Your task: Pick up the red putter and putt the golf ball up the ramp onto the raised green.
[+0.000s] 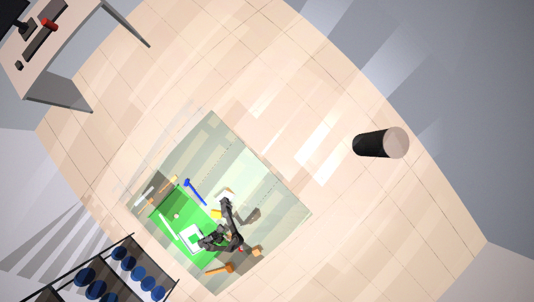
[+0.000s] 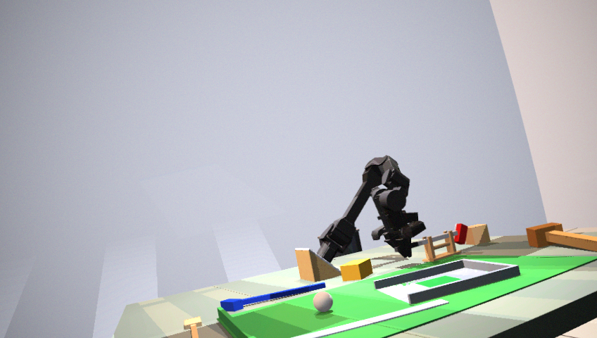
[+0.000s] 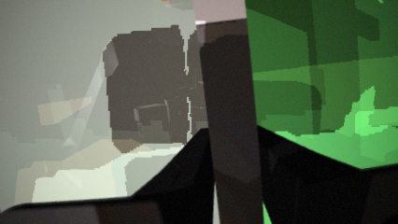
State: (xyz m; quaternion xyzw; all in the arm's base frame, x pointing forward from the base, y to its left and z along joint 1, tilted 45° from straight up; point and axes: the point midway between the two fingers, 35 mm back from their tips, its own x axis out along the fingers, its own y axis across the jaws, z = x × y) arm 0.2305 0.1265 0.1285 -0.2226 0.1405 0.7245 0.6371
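The blue putter is 410 mm to the right of my gripper tip, 50 mm behind it and 20 mm below it. The rest, counted from my gripper tip: wooden rack (130 mm to the left, 20 mm behind); then green mat (250 mm ahead, 190 mm to the right, 30 mm below); then yellow block (140 mm to the right, 80 mm behind, 10 mm below).
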